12 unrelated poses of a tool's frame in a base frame.
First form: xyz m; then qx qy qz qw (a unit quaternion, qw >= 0).
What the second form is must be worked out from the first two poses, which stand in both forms.
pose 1, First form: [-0.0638, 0.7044, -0.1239, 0.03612, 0.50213, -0.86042, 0.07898]
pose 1, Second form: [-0.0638, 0.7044, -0.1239, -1.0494, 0.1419, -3.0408]
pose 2, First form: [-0.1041, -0.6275, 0.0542, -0.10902, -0.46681, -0.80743, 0.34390]
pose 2, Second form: [-0.1041, -0.6275, 0.0542, 0.8985, -0.5203, -2.5915]
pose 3, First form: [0.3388, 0.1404, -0.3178, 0.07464, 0.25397, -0.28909, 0.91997]
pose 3, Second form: [0.3388, 0.1404, -0.3178, -0.0111, 0.5357, -0.6120]
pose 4, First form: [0.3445, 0.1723, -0.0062, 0.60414, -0.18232, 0.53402, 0.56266]
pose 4, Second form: [0.3445, 0.1723, -0.0062, 1.1735, -1.0168, 0.8089]
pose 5, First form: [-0.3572, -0.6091, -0.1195, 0.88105, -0.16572, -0.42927, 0.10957]
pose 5, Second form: [-0.3572, -0.6091, -0.1195, 2.6372, 0.8040, -0.5901]
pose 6, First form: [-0.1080, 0.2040, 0.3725, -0.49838, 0.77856, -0.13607, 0.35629]
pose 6, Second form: [-0.1080, 0.2040, 0.3725, -2.4671, 0.4325, -1.8490]
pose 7, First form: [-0.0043, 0.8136, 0.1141, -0.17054, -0.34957, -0.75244, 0.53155]
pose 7, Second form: [-0.0043, 0.8136, 0.1141, 0.4591, -0.6793, -2.0763]
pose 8, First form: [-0.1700, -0.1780, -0.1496, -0.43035, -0.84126, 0.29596, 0.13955]
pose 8, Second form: [-0.1700, -0.1780, -0.1496, -2.4751, 0.0199, 2.2028]
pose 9, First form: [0.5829, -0.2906, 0.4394, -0.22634, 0.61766, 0.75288, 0.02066]
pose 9, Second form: [0.5829, -0.2906, 0.4394, 1.4257, 0.3751, -2.8712]
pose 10, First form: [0.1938, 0.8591, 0.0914, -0.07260, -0.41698, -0.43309, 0.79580]
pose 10, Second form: [0.1938, 0.8591, 0.0914, 0.3656, -0.8133, -1.1557]
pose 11, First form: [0.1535, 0.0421, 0.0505, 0.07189, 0.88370, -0.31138, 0.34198]
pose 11, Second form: [0.1535, 0.0421, 0.0505, -2.4223, 0.7065, -3.0284]
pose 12, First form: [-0.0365, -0.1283, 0.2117, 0.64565, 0.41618, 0.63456, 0.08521]
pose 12, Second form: [-0.0365, -0.1283, 0.2117, 1.8459, -0.8458, 1.8017]
